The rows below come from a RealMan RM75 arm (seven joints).
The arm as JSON. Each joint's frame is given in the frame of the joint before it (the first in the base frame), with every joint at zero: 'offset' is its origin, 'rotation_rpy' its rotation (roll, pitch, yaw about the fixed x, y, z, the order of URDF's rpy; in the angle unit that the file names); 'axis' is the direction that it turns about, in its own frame. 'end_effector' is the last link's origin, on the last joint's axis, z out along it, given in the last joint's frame.
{
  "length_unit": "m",
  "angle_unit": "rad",
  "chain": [
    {
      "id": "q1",
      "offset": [
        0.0,
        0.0,
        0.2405
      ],
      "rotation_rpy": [
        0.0,
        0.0,
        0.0
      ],
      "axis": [
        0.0,
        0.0,
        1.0
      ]
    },
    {
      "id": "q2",
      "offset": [
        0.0,
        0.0,
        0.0
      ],
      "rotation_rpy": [
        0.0,
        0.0,
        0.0
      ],
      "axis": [
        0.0,
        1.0,
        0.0
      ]
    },
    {
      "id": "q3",
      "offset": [
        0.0,
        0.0,
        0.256
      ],
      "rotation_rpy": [
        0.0,
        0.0,
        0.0
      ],
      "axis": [
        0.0,
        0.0,
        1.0
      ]
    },
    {
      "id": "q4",
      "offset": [
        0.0,
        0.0,
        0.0
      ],
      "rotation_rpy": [
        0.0,
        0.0,
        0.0
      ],
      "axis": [
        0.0,
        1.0,
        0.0
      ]
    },
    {
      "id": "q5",
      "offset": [
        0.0,
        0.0,
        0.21
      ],
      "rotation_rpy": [
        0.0,
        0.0,
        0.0
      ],
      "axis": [
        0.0,
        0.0,
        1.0
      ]
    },
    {
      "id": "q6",
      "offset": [
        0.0,
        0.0,
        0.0
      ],
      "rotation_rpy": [
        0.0,
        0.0,
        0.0
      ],
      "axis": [
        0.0,
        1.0,
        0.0
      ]
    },
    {
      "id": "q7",
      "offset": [
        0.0,
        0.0,
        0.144
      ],
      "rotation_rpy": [
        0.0,
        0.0,
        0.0
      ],
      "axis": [
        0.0,
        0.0,
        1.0
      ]
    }
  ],
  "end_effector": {
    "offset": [
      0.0,
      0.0,
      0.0
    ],
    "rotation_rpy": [
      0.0,
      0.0,
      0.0
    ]
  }
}
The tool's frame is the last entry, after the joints.
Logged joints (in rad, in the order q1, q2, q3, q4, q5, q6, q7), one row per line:
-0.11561 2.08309 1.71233 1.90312 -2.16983 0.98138 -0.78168
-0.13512 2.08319 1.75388 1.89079 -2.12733 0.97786 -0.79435
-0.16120 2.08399 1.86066 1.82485 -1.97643 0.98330 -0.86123
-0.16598 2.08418 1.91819 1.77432 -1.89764 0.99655 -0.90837
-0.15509 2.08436 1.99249 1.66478 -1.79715 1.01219 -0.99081
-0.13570 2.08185 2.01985 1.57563 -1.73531 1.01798 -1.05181
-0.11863 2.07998 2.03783 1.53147 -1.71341 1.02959 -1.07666
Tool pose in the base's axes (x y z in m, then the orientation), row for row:
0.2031 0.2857 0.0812 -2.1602 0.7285 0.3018
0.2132 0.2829 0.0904 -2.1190 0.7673 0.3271
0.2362 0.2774 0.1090 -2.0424 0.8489 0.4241
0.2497 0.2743 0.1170 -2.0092 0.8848 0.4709
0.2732 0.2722 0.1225 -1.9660 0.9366 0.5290
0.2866 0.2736 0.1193 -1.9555 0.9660 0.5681
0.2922 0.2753 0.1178 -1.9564 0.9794 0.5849
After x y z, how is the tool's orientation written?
As a rotation vector, in radians.
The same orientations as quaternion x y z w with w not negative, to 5 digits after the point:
-0.85735 0.28913 0.11978 0.40866
-0.84495 0.30596 0.13043 0.41884
-0.81867 0.34027 0.16999 0.43024
-0.80648 0.35515 0.18902 0.43328
-0.78983 0.37628 0.21252 0.43522
-0.78355 0.38707 0.22763 0.42944
-0.78216 0.39156 0.23384 0.42454

